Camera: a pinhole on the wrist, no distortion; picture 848 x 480 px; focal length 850.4 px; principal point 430.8 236.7 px. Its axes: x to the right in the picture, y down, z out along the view. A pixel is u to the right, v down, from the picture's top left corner.
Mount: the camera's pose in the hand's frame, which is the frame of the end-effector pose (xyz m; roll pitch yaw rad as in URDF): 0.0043 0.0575 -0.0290 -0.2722 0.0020 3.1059
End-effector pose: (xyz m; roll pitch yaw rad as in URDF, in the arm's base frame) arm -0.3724 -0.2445 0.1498 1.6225 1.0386 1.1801
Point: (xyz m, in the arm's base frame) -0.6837 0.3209 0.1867
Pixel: behind the camera
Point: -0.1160 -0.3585 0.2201
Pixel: 622 48
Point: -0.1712 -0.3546 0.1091
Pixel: 363 282
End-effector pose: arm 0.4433 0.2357 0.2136 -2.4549 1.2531 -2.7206
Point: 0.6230 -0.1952 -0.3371
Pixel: outside the picture
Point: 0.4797 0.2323 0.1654
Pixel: 94 437
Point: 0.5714 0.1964 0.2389
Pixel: 721 381
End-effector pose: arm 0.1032 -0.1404 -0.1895 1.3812 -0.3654 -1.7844
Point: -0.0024 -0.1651 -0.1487
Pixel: 88 336
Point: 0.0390 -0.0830 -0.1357
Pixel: 613 64
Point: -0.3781 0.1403 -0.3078
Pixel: 724 324
